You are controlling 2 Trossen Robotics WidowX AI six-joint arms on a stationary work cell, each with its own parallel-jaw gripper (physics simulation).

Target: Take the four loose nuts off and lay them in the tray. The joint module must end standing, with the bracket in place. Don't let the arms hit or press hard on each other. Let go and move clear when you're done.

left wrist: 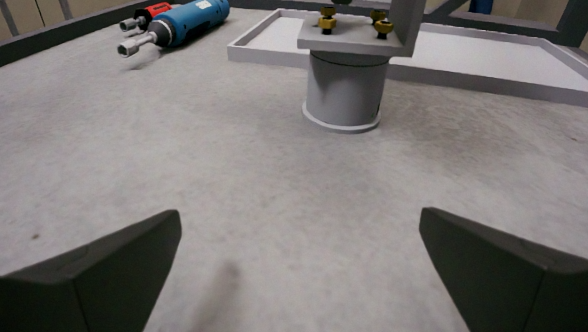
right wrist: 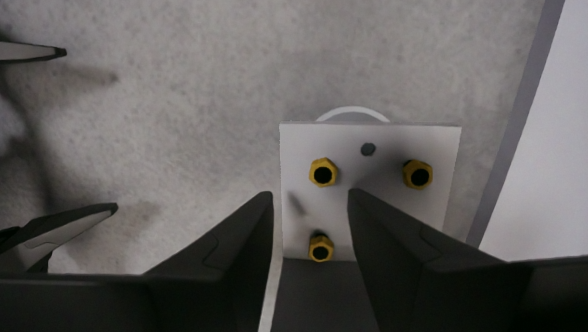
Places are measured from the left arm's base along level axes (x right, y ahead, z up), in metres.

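Pixels of known places: left gripper, between the fingertips: (left wrist: 301, 220) (right wrist: 90, 135); right gripper, between the fingertips: (left wrist: 339, 2) (right wrist: 310, 201).
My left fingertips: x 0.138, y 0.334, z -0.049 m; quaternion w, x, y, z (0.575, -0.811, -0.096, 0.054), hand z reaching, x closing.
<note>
Behind a point stands the place of what it marks.
The grey joint module (left wrist: 346, 90) {x 0.147, y 0.454, z -0.049 m} (right wrist: 353, 109) {x 0.116, y 0.480, z -0.077 m} stands upright on the table, with the L-shaped bracket (left wrist: 350, 44) {x 0.146, y 0.448, z -0.017 m} (right wrist: 300, 142) {x 0.120, y 0.454, z -0.016 m} on top. In the left wrist view, four brass nuts sit on the bracket's studs: one nut (left wrist: 327, 24) {x 0.130, y 0.459, z -0.009 m}, another nut (left wrist: 384, 27) {x 0.165, y 0.462, z -0.009 m} and two behind. In the right wrist view three show: a nut (right wrist: 323, 173) {x 0.129, y 0.464, z -0.007 m}, a nut (right wrist: 418, 175) {x 0.125, y 0.499, z -0.006 m} and a nut (right wrist: 320, 248) {x 0.163, y 0.467, z -0.006 m}; the fourth is hidden. My right gripper (right wrist: 310, 201) {x 0.136, y 0.460, z 0.004 m} is partly open and empty above the bracket. My left gripper (left wrist: 301, 220) {x 0.138, y 0.334, z -0.049 m} (right wrist: 90, 135) {x 0.138, y 0.334, z -0.049 m} is wide open, empty and apart from the module.
The shallow white tray (left wrist: 267, 57) {x 0.060, y 0.576, z -0.074 m} (right wrist: 531, 95) {x 0.096, y 0.575, z -0.069 m} lies just behind the module in the left wrist view. A blue power driver (left wrist: 192, 21) {x -0.052, y 0.632, z -0.056 m} and a red tool (left wrist: 159, 8) {x -0.139, y 0.699, z -0.057 m} lie at the back left. A dark raised rim (left wrist: 60, 37) {x -0.226, y 0.593, z -0.075 m} borders the table.
</note>
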